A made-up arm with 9 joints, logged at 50 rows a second.
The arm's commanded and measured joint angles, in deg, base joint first. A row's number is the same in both.
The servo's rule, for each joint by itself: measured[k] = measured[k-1] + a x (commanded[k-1-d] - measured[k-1]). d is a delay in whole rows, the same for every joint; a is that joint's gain. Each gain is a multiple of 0.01, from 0.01 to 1. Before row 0 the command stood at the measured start. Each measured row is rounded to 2 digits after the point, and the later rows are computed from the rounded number. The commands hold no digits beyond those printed.
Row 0, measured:
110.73, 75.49, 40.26, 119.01, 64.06, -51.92, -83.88, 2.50, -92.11
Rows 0 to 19, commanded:
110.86, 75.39, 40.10, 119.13, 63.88, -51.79, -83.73, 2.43, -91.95
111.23, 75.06, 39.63, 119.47, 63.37, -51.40, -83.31, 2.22, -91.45
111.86, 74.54, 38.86, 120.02, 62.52, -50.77, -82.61, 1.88, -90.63
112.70, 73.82, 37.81, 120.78, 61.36, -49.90, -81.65, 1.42, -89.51
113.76, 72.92, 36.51, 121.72, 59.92, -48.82, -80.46, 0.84, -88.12
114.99, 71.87, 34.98, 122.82, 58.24, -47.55, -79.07, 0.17, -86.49
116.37, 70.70, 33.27, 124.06, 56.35, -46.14, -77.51, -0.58, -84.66
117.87, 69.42, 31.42, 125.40, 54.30, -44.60, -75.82, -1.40, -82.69
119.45, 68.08, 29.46, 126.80, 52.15, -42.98, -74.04, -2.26, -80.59
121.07, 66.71, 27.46, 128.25, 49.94, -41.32, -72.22, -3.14, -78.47
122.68, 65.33, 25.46, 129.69, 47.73, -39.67, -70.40, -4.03, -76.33
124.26, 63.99, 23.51, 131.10, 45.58, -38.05, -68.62, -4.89, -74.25
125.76, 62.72, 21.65, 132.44, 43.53, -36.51, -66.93, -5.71, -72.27
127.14, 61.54, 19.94, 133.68, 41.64, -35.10, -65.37, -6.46, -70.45
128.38, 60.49, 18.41, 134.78, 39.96, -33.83, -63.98, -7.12, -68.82
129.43, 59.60, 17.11, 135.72, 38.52, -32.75, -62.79, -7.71, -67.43
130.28, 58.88, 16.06, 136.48, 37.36, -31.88, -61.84, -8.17, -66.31
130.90, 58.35, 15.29, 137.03, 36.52, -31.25, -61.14, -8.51, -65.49
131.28, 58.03, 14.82, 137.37, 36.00, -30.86, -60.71, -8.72, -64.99
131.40, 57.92, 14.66, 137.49, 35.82, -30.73, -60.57, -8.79, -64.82
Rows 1 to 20, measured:
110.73, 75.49, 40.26, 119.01, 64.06, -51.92, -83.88, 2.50, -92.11
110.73, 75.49, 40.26, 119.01, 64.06, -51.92, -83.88, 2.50, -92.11
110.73, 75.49, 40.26, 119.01, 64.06, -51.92, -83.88, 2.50, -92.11
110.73, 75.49, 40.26, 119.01, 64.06, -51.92, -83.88, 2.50, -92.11
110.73, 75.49, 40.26, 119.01, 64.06, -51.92, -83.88, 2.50, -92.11
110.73, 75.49, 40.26, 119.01, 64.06, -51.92, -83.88, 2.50, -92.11
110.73, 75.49, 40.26, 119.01, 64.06, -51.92, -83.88, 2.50, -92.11
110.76, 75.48, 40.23, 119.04, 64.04, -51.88, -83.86, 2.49, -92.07
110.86, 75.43, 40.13, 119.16, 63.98, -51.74, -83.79, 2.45, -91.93
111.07, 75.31, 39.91, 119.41, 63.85, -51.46, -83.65, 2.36, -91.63
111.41, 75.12, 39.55, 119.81, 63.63, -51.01, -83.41, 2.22, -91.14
111.90, 74.83, 39.03, 120.36, 63.30, -50.37, -83.06, 2.01, -90.45
112.55, 74.45, 38.34, 121.07, 62.84, -49.55, -82.58, 1.73, -89.54
113.35, 73.96, 37.48, 121.94, 62.26, -48.56, -81.97, 1.38, -88.42
114.30, 73.37, 36.45, 122.94, 61.54, -47.41, -81.23, 0.96, -87.10
115.38, 72.68, 35.26, 124.06, 60.69, -46.13, -80.37, 0.48, -85.60
116.57, 71.90, 33.93, 125.28, 59.72, -44.74, -79.39, -0.06, -83.96
117.85, 71.05, 32.49, 126.56, 58.64, -43.27, -78.31, -0.66, -82.21
119.20, 70.13, 30.96, 127.88, 57.46, -41.76, -77.15, -1.29, -80.38
120.58, 69.17, 29.38, 129.20, 56.21, -40.24, -75.92, -1.95, -78.51
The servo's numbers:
d 7
a 0.21 0.13 0.17 0.29 0.09 0.29 0.12 0.15 0.23

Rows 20 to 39, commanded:
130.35, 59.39, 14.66, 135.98, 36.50, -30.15, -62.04, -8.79, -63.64
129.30, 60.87, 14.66, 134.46, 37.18, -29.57, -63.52, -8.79, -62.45
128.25, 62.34, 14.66, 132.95, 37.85, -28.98, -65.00, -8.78, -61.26
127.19, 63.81, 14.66, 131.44, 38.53, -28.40, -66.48, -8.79, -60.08
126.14, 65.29, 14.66, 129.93, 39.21, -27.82, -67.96, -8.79, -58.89
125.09, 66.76, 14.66, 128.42, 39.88, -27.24, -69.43, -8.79, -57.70
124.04, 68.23, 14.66, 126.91, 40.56, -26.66, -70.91, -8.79, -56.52
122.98, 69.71, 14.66, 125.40, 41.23, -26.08, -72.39, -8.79, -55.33
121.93, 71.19, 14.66, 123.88, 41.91, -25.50, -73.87, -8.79, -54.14
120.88, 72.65, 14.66, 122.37, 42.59, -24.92, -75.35, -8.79, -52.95
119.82, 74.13, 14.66, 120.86, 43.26, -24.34, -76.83, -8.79, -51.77
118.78, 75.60, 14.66, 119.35, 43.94, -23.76, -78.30, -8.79, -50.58
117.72, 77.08, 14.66, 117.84, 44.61, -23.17, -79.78, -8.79, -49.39
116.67, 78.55, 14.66, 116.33, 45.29, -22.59, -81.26, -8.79, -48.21
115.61, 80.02, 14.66, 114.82, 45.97, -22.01, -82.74, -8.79, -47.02
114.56, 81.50, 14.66, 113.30, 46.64, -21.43, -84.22, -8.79, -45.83
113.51, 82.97, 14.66, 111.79, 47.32, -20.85, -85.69, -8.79, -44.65
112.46, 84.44, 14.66, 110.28, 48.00, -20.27, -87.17, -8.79, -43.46
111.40, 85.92, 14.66, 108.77, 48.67, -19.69, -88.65, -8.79, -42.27
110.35, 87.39, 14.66, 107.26, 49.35, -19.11, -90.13, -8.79, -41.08
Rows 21 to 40, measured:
121.96, 68.18, 27.78, 130.50, 54.90, -38.75, -74.65, -2.63, -76.66
123.31, 67.18, 26.19, 131.74, 53.56, -37.32, -73.37, -3.30, -74.86
124.60, 66.19, 24.65, 132.89, 52.21, -35.99, -72.10, -3.96, -73.15
125.79, 65.24, 23.19, 133.93, 50.87, -34.80, -70.87, -4.59, -71.58
126.86, 64.34, 21.85, 134.83, 49.58, -33.77, -69.70, -5.18, -70.18
127.79, 63.52, 20.65, 135.57, 48.36, -32.93, -68.62, -5.71, -68.99
128.55, 62.79, 19.63, 136.13, 47.23, -32.29, -67.65, -6.17, -68.03
128.93, 62.35, 18.79, 136.09, 46.26, -31.67, -66.98, -6.56, -67.02
129.01, 62.16, 18.09, 135.62, 45.44, -31.06, -66.56, -6.89, -65.97
128.85, 62.18, 17.51, 134.85, 44.76, -30.46, -66.37, -7.17, -64.89
128.50, 62.39, 17.03, 133.86, 44.20, -29.86, -66.38, -7.41, -63.78
128.00, 62.77, 16.63, 132.72, 43.75, -29.27, -66.57, -7.62, -62.66
127.39, 63.29, 16.30, 131.47, 43.40, -28.68, -66.91, -7.80, -61.52
126.69, 63.93, 16.02, 130.15, 43.14, -28.09, -67.39, -7.95, -60.37
125.91, 64.68, 15.79, 128.77, 42.97, -27.51, -67.99, -8.08, -59.21
125.07, 65.53, 15.60, 127.35, 42.87, -26.93, -68.70, -8.19, -58.04
124.19, 66.46, 15.44, 125.91, 42.84, -26.35, -69.50, -8.28, -56.87
123.27, 67.46, 15.31, 124.45, 42.88, -25.77, -70.38, -8.36, -55.70
122.33, 68.52, 15.20, 122.97, 42.98, -25.19, -71.33, -8.42, -54.52
121.36, 69.63, 15.11, 121.48, 43.13, -24.60, -72.34, -8.48, -53.34

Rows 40 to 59, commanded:
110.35, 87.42, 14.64, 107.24, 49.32, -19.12, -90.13, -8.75, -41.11
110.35, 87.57, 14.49, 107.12, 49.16, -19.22, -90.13, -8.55, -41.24
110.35, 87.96, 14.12, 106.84, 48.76, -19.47, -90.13, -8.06, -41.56
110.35, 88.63, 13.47, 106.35, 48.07, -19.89, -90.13, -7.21, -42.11
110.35, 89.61, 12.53, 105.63, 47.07, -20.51, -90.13, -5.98, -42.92
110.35, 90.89, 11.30, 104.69, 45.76, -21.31, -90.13, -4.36, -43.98
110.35, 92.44, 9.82, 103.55, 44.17, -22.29, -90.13, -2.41, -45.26
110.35, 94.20, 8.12, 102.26, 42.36, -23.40, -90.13, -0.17, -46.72
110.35, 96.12, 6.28, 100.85, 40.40, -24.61, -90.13, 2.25, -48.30
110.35, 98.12, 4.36, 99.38, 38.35, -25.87, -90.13, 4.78, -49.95
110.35, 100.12, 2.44, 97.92, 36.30, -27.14, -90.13, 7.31, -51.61
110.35, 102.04, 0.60, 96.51, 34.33, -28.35, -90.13, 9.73, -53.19
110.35, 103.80, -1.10, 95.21, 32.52, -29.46, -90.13, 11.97, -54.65
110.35, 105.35, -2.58, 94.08, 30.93, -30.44, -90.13, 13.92, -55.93
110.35, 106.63, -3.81, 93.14, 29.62, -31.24, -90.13, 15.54, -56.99
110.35, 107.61, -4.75, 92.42, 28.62, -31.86, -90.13, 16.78, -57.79
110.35, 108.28, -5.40, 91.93, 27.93, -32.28, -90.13, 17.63, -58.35
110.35, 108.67, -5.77, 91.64, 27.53, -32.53, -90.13, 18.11, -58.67
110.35, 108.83, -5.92, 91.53, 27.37, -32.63, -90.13, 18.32, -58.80
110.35, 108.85, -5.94, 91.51, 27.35, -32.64, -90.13, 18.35, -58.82
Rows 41 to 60, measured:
120.38, 70.79, 15.03, 119.99, 43.32, -24.02, -73.41, -8.53, -52.16
119.38, 71.99, 14.97, 118.49, 43.56, -23.44, -74.53, -8.57, -50.98
118.37, 73.23, 14.92, 116.98, 43.84, -22.86, -75.69, -8.60, -49.80
117.35, 74.50, 14.88, 115.47, 44.15, -22.28, -76.89, -8.63, -48.62
116.32, 75.79, 14.84, 113.96, 44.50, -21.70, -78.12, -8.65, -47.43
115.29, 77.11, 14.81, 112.45, 44.88, -21.12, -79.38, -8.67, -46.24
114.25, 78.45, 14.78, 110.94, 45.28, -20.54, -80.67, -8.69, -45.05
113.43, 79.62, 14.76, 109.87, 45.64, -20.13, -81.81, -8.70, -44.14
112.78, 80.65, 14.71, 109.07, 45.96, -19.87, -82.81, -8.68, -43.47
112.27, 81.60, 14.61, 108.42, 46.21, -19.75, -83.69, -8.59, -43.03
111.87, 82.51, 14.42, 107.82, 46.38, -19.79, -84.46, -8.38, -42.82
111.55, 83.43, 14.10, 107.18, 46.44, -20.00, -85.14, -8.02, -42.84
111.30, 84.40, 13.62, 106.46, 46.38, -20.38, -85.74, -7.47, -43.10
111.10, 85.45, 12.97, 105.62, 46.18, -20.93, -86.27, -6.71, -43.60
110.94, 86.59, 12.15, 104.65, 45.84, -21.65, -86.73, -5.73, -44.32
110.82, 87.83, 11.15, 103.55, 45.35, -22.51, -87.14, -4.53, -45.24
110.72, 89.17, 10.00, 102.34, 44.72, -23.48, -87.50, -3.13, -46.32
110.64, 90.59, 8.71, 101.06, 43.96, -24.54, -87.82, -1.56, -47.54
110.58, 92.08, 7.33, 99.74, 43.09, -25.64, -88.10, 0.13, -48.84
110.53, 93.60, 5.90, 98.43, 42.14, -26.75, -88.34, 1.91, -50.18

